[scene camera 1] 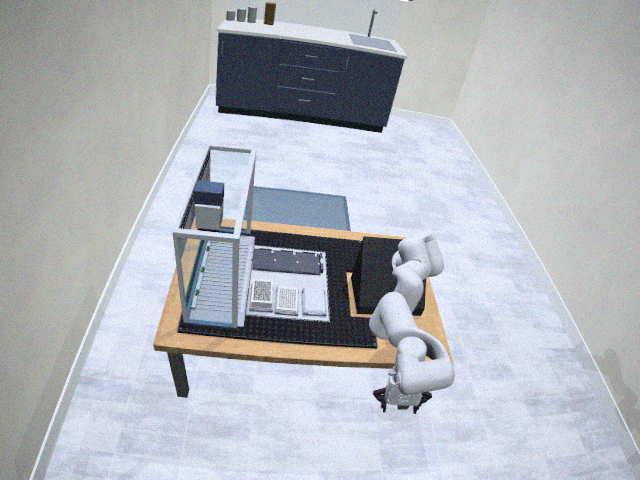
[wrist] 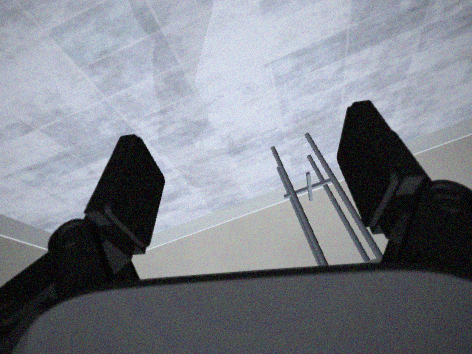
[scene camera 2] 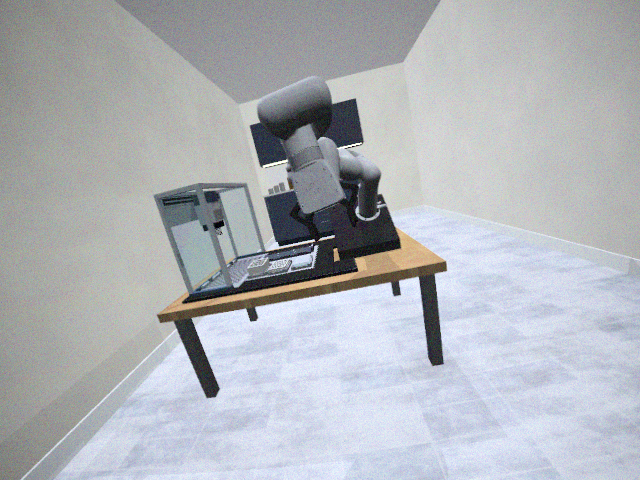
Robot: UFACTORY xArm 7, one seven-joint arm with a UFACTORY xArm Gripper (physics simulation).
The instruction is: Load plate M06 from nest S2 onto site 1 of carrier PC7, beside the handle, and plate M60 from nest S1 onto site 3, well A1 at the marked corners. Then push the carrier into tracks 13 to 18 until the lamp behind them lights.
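Frame: origin at the arm's base, x ahead, y right, z down, level; metres.
Where they show: gripper, fingertip midpoint: (scene camera 1: 399,409) (wrist: 243,145) (scene camera 2: 336,233); arm's base, origin of the base link: (scene camera 2: 367,212).
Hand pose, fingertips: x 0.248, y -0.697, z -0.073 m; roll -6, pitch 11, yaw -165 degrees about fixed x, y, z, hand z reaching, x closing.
Things, the pixels of their top centre, and the offset from my fingertips. "*": a spot on its surface instead. Level surfaces: height alone.
- dark carrier, middle of its top: (scene camera 1: 287,258) (scene camera 2: 286,250) dx +0.235, dy +0.865, dz +0.216 m
- tall speckled plate, middle of its top: (scene camera 1: 262,290) (scene camera 2: 258,262) dx +0.362, dy +0.645, dz +0.192 m
- lower speckled plate, middle of its top: (scene camera 1: 287,298) (scene camera 2: 279,263) dx +0.256, dy +0.628, dz +0.220 m
- pale plain plate, middle of its top: (scene camera 1: 314,299) (scene camera 2: 301,259) dx +0.140, dy +0.623, dz +0.220 m
- grey unit, surface spot: (scene camera 1: 209,205) * dx +0.578, dy +0.750, dz -0.157 m
- wooden table, its level: dz +0.259 m
My gripper (scene camera 1: 399,411) (scene camera 2: 336,231) (wrist: 243,145) is open and empty, out past the table's front edge in scene camera 1. The dark carrier (scene camera 1: 286,261) (scene camera 2: 292,252) lies flat on the light board (scene camera 1: 289,281). In front of it stand a tall speckled plate (scene camera 1: 262,294) (scene camera 2: 258,264), a lower speckled plate (scene camera 1: 287,299) (scene camera 2: 279,266) and a pale plain plate (scene camera 1: 314,300) (scene camera 2: 301,262), side by side. Their labels and the nest labels are too small to read. The ribbed track deck (scene camera 1: 217,279) lies left of the board, inside the frame. The lamp cannot be made out.
A grey frame with clear panels (scene camera 1: 235,281) (scene camera 2: 217,253) stands over the deck. A blue and grey unit (scene camera 1: 209,205) hangs in it. A black block (scene camera 1: 374,273) (scene camera 2: 364,235) stands by the arm's base. All are on the wooden table (scene camera 1: 268,352) (scene camera 2: 403,266).
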